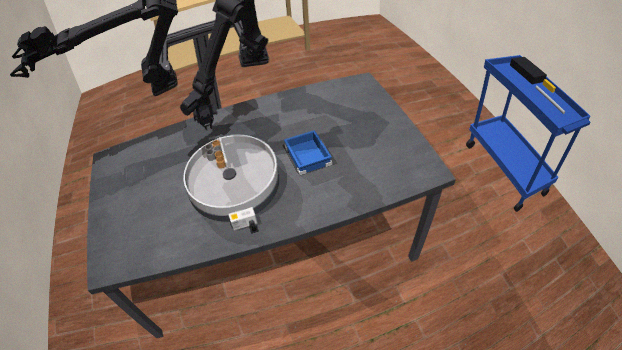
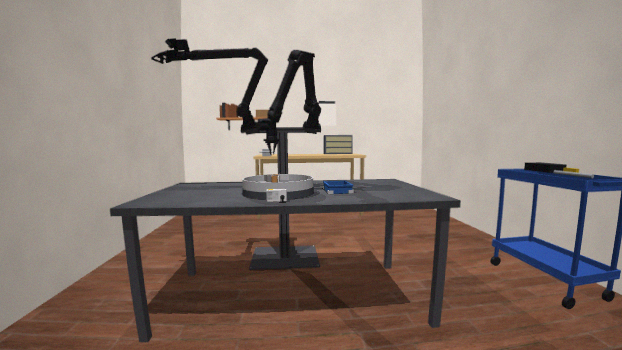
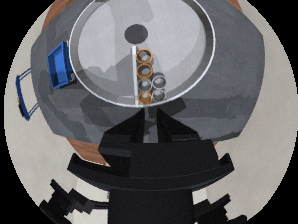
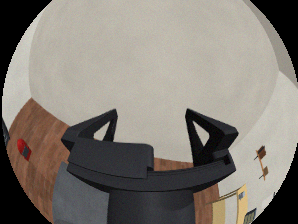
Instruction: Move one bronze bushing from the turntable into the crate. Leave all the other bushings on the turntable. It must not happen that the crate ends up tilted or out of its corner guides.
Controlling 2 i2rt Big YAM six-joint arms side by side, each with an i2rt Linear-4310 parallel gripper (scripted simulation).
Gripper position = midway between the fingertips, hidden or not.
In view: the left gripper (image 3: pixel 150 112), the right gripper (image 4: pixel 151 112) and a blue crate (image 1: pixel 307 151).
The blue crate shows as well in image 3 (image 3: pixel 60 68). Image 4 does not show the blue crate: it is out of frame.
